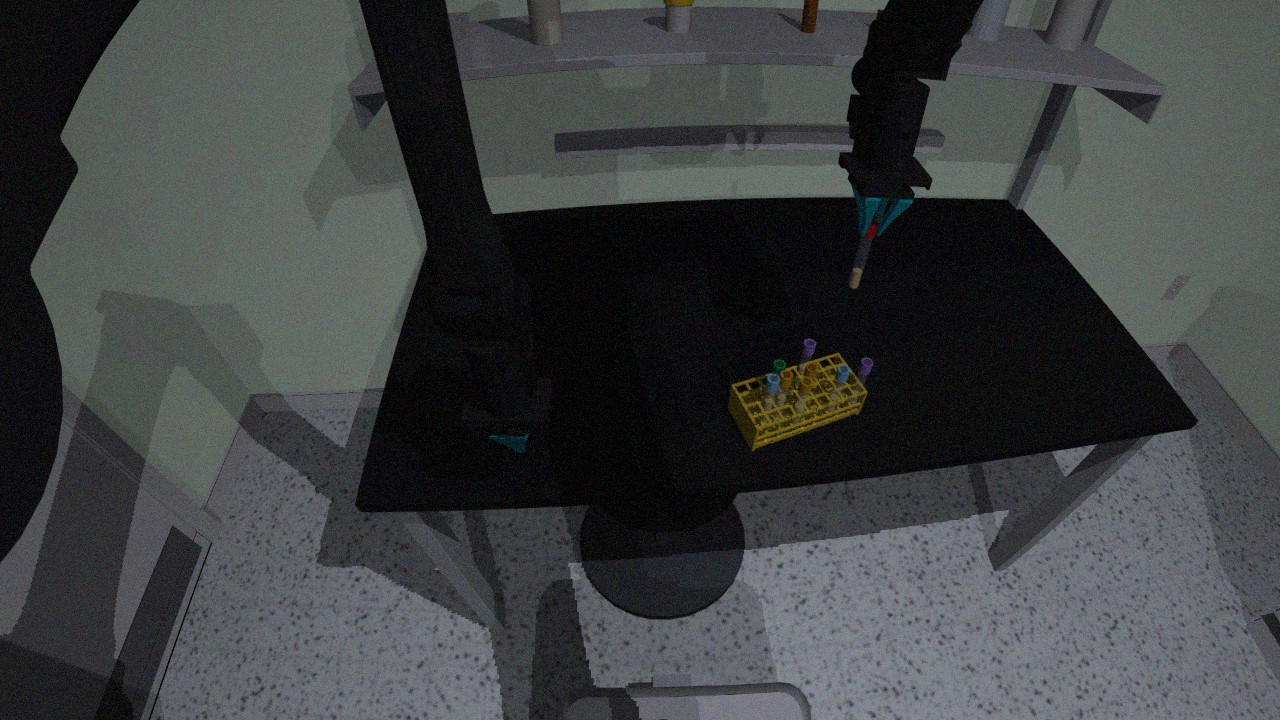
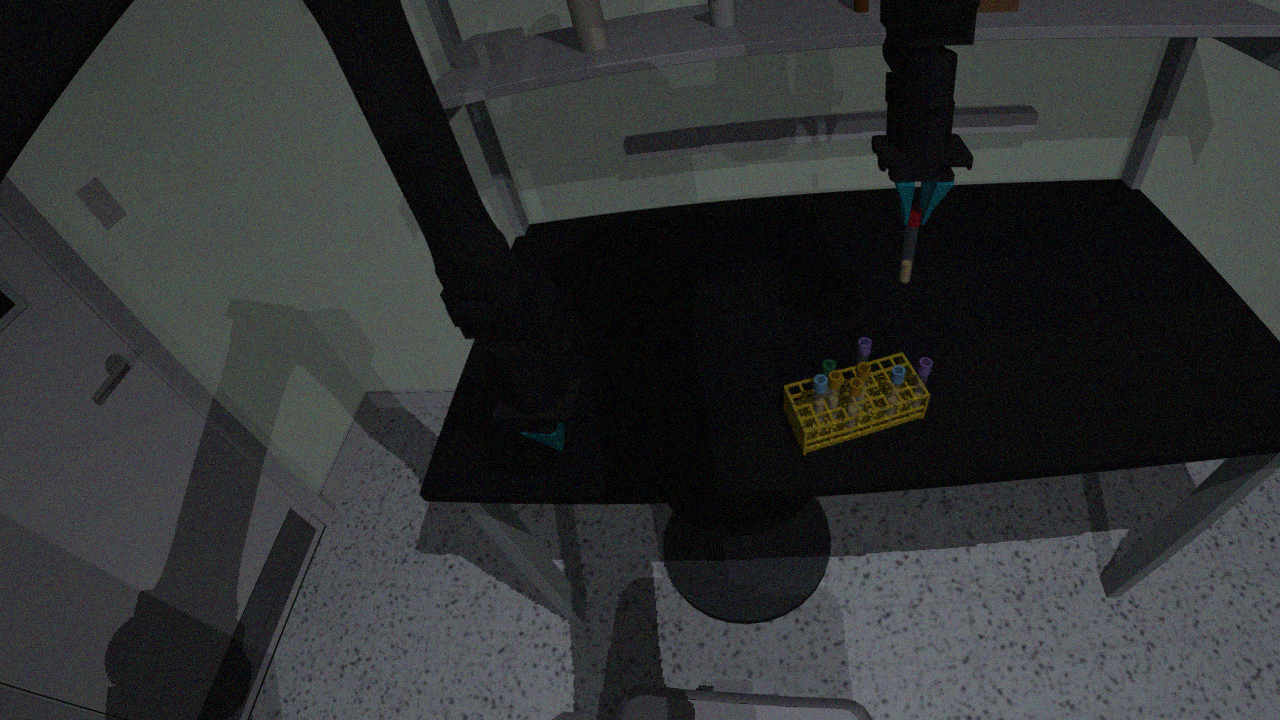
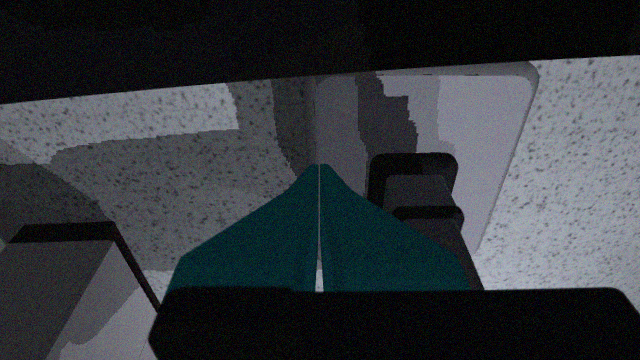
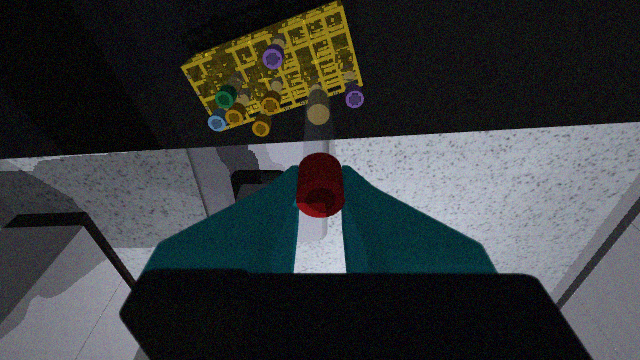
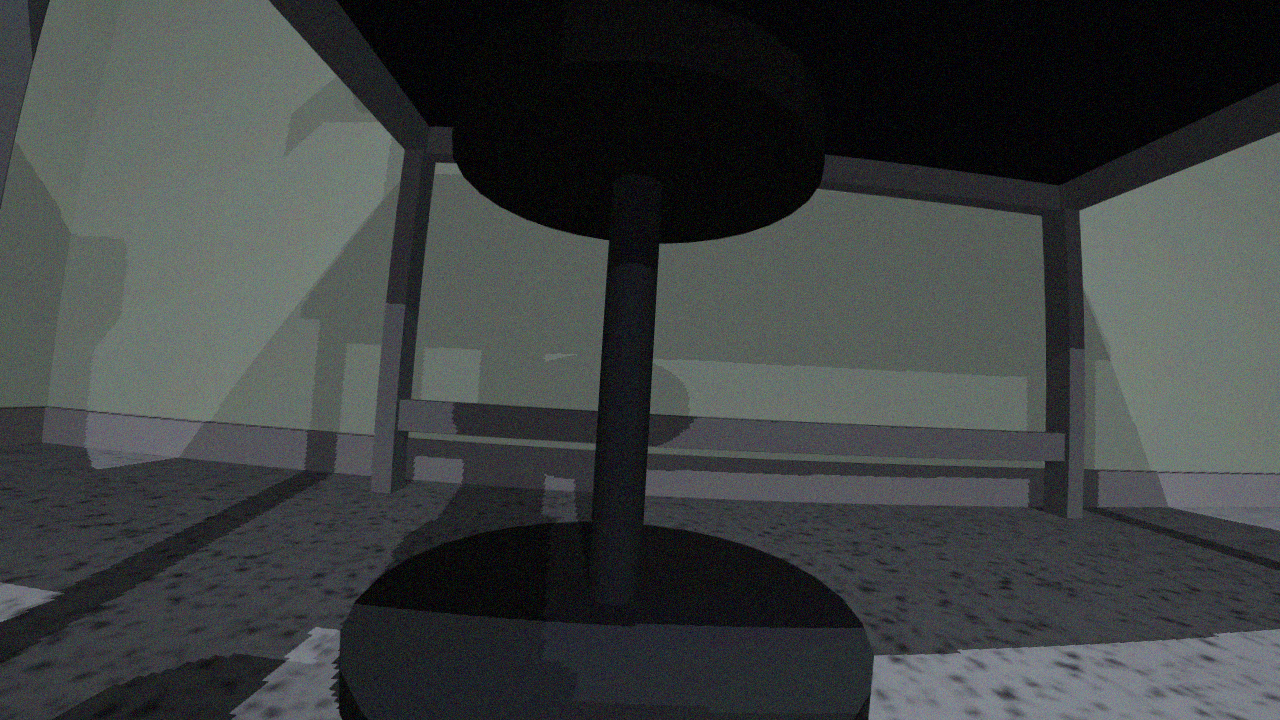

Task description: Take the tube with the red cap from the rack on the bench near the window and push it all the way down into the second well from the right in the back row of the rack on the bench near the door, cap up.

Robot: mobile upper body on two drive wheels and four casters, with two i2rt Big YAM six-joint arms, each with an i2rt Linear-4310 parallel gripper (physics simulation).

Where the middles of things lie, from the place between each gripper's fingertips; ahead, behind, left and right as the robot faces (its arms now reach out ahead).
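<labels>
I find my left hand 9 cm above the yellow tube rack point(image 2: 800, 413), 14 cm short of it and 40 cm to the left of it.
My right hand is 290 mm above the yellow tube rack, and it is also 60 mm to the right of the rack and 40 mm past it.
</labels>
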